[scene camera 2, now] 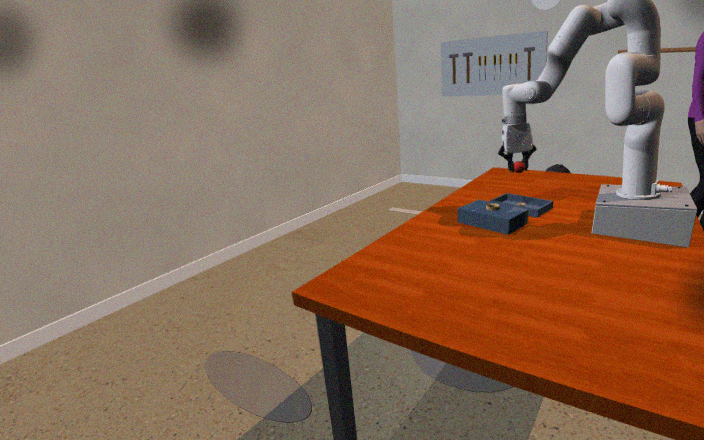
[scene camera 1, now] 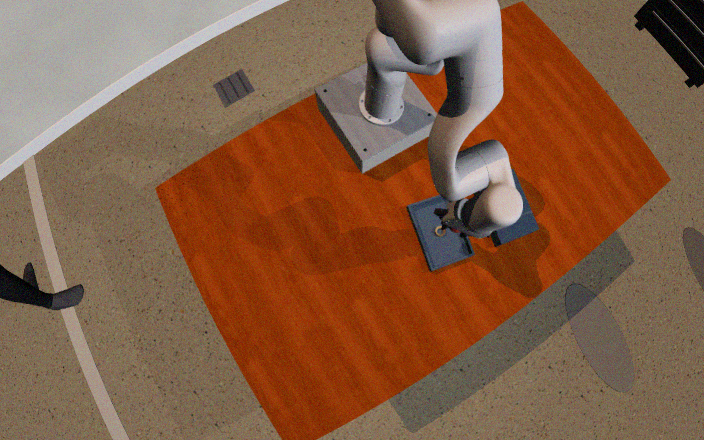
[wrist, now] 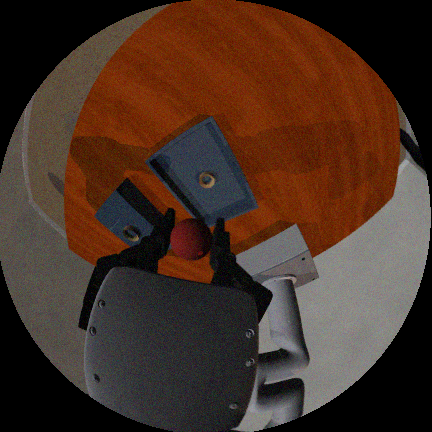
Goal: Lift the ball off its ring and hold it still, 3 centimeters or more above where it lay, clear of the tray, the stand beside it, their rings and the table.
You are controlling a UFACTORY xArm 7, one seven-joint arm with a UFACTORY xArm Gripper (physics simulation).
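Places are measured from the arm's base along level axes (x ahead, y left, z up), in centimetres.
Where they show: gripper, between the fingertips: (scene camera 2: 518,171) (scene camera 1: 453,227) (wrist: 194,222); arm's base, origin of its link: (scene camera 2: 638,194) (scene camera 1: 381,105) (wrist: 277,282).
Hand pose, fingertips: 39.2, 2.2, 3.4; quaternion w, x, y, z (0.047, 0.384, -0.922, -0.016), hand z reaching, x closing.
Things, the pixels of their top centre, and the offset from my fingertips, as dx, dy, dz. "spot": a spot on its surface instead. Level surfaces: height alone.
- red ball, centre of its top: (wrist: 188,257) (scene camera 2: 519,161) -0.4, +0.6, +3.8
- shallow blue tray, centre of its top: (wrist: 206,184) (scene camera 1: 441,229) (scene camera 2: 521,200) -1.9, +0.2, -10.9
- empty tan ring, a spot on its surface: (wrist: 207,180) (scene camera 1: 439,229) spot: -2.4, +0.4, -13.4
- empty ring, a spot on its surface: (wrist: 131,233) (scene camera 2: 492,209) spot: -1.1, +21.5, -8.7
- orange table, height of its surface: dz -13.7
The red ball (scene camera 2: 519,166) (wrist: 191,239) is held between the fingertips of my gripper (scene camera 2: 518,167) (wrist: 194,222), which is shut on it. The ball hangs high above the tray, the stand and the table, touching none of them. The shallow blue tray (scene camera 1: 430,262) (scene camera 2: 545,208) (wrist: 235,167) lies on the table, with an empty tan ring (scene camera 1: 440,231) (wrist: 207,180) on its floor. The blue stand (scene camera 1: 525,227) (scene camera 2: 488,222) (wrist: 112,212) is beside the tray and bears another empty ring (scene camera 2: 492,207) (wrist: 131,233). In scene camera 1 the arm hides most of the ball.
The orange table (scene camera 1: 337,321) (scene camera 2: 441,290) (wrist: 310,75) carries the arm's grey base block (scene camera 1: 358,129) (scene camera 2: 641,223) (wrist: 277,252). It stands on the robot's side of the tray. In scene camera 2 part of a person (scene camera 2: 697,98) shows at the right edge, behind the table.
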